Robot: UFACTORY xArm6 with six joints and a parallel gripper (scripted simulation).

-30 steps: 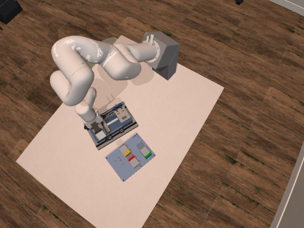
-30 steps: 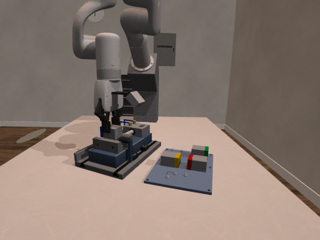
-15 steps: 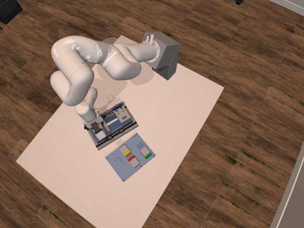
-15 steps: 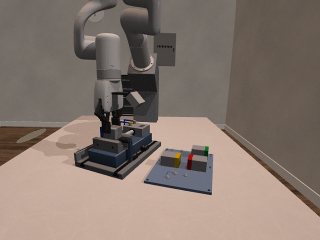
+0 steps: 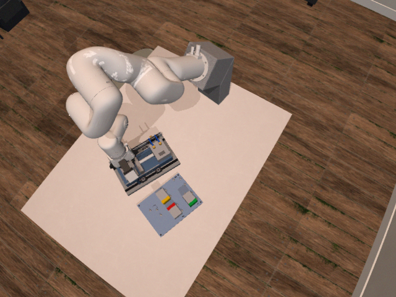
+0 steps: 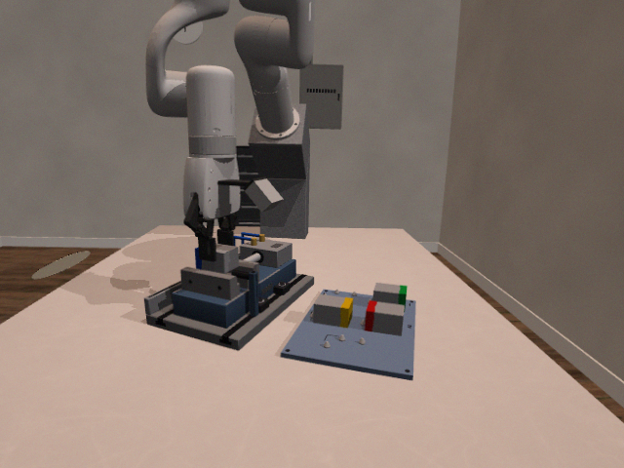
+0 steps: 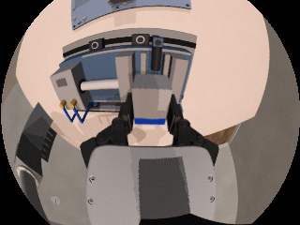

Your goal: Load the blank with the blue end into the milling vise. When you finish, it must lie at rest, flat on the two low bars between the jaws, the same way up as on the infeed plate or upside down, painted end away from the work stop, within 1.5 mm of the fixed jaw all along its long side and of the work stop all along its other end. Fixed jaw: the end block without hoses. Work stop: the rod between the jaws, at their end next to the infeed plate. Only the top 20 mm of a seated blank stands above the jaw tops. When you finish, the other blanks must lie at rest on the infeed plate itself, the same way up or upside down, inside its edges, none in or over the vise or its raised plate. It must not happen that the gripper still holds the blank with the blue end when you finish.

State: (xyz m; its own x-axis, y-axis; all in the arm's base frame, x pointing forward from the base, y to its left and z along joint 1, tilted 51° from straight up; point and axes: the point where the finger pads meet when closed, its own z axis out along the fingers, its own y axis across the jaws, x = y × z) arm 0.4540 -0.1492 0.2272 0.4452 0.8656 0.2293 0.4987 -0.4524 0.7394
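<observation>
The blue-ended blank is 2 cm below my hand. From my hand the other things lie so: fixed jaw: 3 cm ahead, 2 cm to the right, 6 cm below; then work stop post: 5 cm ahead, 5 cm to the left, 7 cm below; then vise: 4 cm behind, 5 cm to the left, 9 cm below.
</observation>
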